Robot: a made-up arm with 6 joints.
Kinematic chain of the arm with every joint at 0, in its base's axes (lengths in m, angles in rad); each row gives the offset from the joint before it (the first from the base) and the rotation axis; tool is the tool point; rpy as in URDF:
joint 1: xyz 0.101 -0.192 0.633 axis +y
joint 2: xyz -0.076 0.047 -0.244 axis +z
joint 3: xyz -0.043 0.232 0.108 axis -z
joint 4: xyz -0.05 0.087 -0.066 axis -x
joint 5: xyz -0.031 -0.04 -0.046 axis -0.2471 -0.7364 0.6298
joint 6: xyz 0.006 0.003 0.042 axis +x
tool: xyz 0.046 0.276 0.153 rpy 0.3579 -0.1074 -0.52
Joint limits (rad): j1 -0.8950..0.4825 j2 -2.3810..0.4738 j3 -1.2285..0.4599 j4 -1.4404..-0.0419 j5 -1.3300..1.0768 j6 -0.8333..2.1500
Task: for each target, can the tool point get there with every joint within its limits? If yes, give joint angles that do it. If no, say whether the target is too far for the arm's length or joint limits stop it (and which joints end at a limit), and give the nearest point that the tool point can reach.
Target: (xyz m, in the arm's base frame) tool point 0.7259 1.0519 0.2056
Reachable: no: too far | nearest point 0.3695 0.4736 0.4088 | short by 0.709 m
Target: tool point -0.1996 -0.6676 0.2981
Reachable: no: joint limits stop it (at a limit: joint 1, joint 2, joint 3, joint 4, joint 5) | nearest point -0.0347 -0.5532 0.3481 | short by 0.207 m
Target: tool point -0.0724 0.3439 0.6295
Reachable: yes | joints -0.1094 -0.1935 -0.4537 -0.1814 0.0054 0.1202
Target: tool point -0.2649 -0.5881 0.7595
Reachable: no: joint limits stop it (at a limit: joint 1, joint 2, joint 3, joint 4, joint 5) | nearest point -0.2714 -0.3405 0.7291 | short by 0.250 m
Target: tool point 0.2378 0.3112 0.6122
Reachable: yes | joints -0.2601 -1.4355 -0.7312 -0.4204 0.7833 0.0114
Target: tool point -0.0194 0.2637 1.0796
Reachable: no: joint limits stop it (at a limit: joint 1, joint 3, joint 4) | nearest point -0.1033 0.2116 0.8541 | short by 0.246 m
